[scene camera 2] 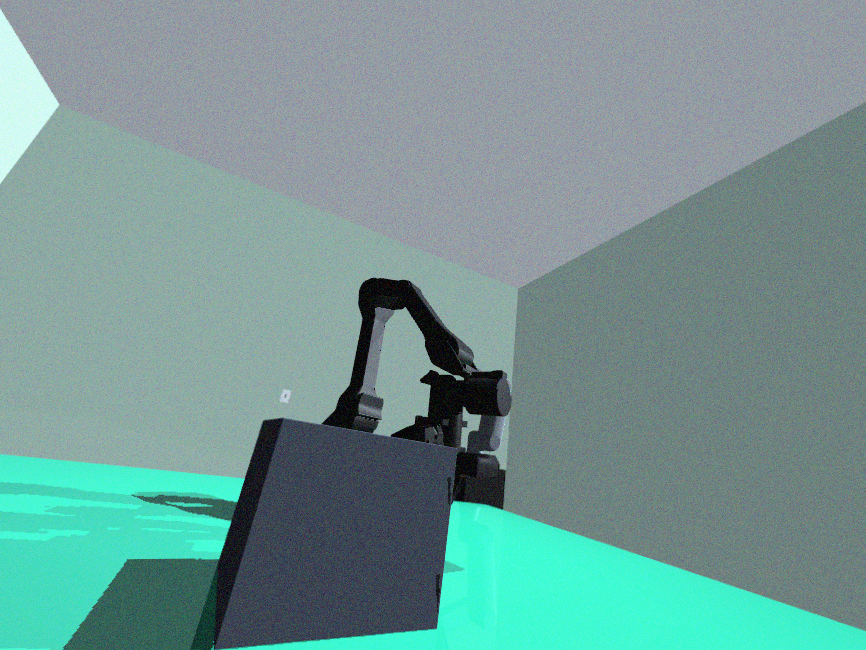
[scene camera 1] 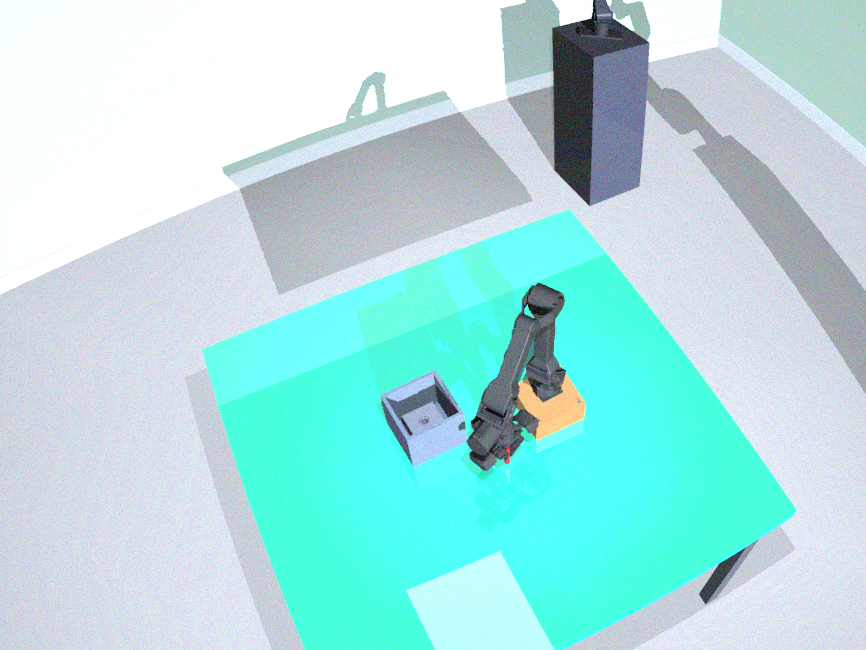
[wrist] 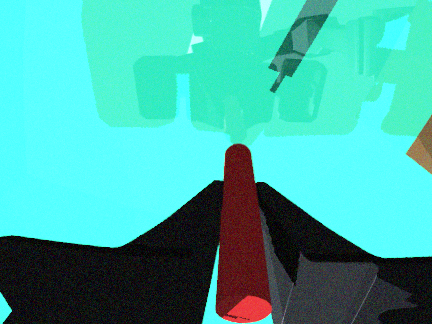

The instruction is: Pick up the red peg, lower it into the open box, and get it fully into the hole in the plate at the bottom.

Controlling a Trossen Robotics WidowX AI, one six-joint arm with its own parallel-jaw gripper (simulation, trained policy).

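Note:
I can see my gripper (scene camera 2: 436,518) (scene camera 1: 507,457) (wrist: 238,190). A red peg (wrist: 242,282) is there as well, though scene camera 2 does not show the peg, since it is hidden there by a grey box.

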